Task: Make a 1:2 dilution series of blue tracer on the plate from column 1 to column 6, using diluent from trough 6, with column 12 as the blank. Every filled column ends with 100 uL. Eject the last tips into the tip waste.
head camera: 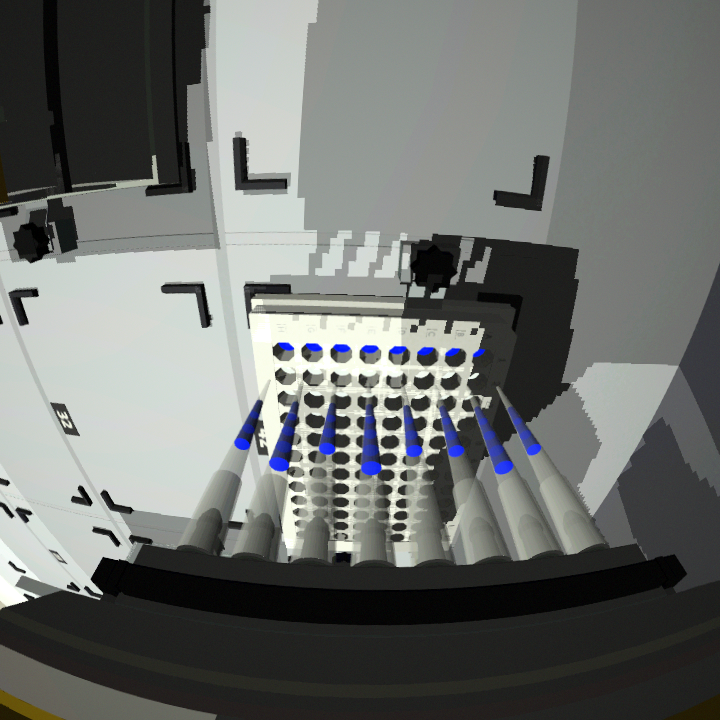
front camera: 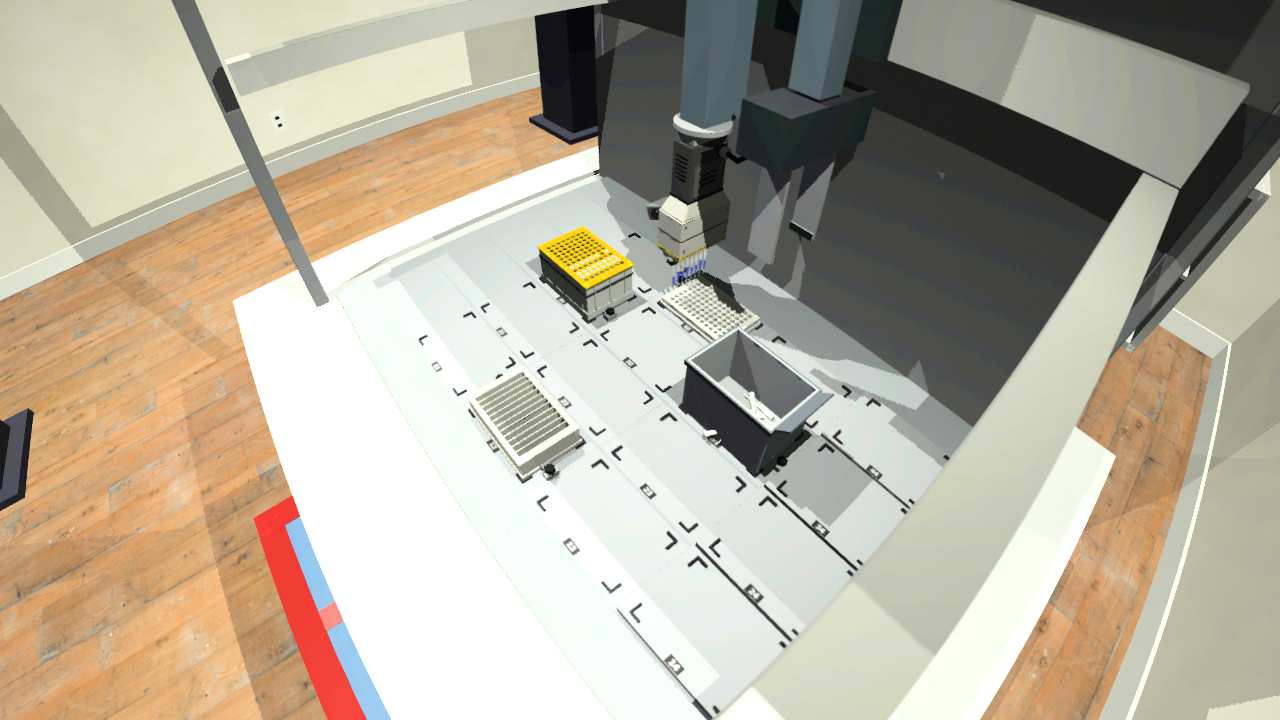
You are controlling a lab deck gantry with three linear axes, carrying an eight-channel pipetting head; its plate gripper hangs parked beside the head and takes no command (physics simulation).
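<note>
The pipetting head (front camera: 693, 223) carries a row of tips (front camera: 689, 271) (head camera: 370, 433), each with blue liquid in its lower part. The tips hang above the pale well plate (front camera: 711, 313) (head camera: 260, 342); their exact height is unclear. In the head view, the end row of wells shows blue; the other wells show no clear colour. The trough block (front camera: 553, 454) stands at the front left, its liquids not distinguishable. The yellow-topped tip rack (front camera: 565, 284) holds white tips in part. The dark tip waste (front camera: 723, 429) contains loose white tips. The parked plate gripper (front camera: 781, 243) is open and empty, beside the head.
The tip waste stands next to the plate, its tall walls rising above it. A white piece (front camera: 711, 436) is at the waste's outer side. A dark clamp knob (head camera: 433, 267) sits at the plate's end. The dark back wall (front camera: 939, 214) stands behind the deck.
</note>
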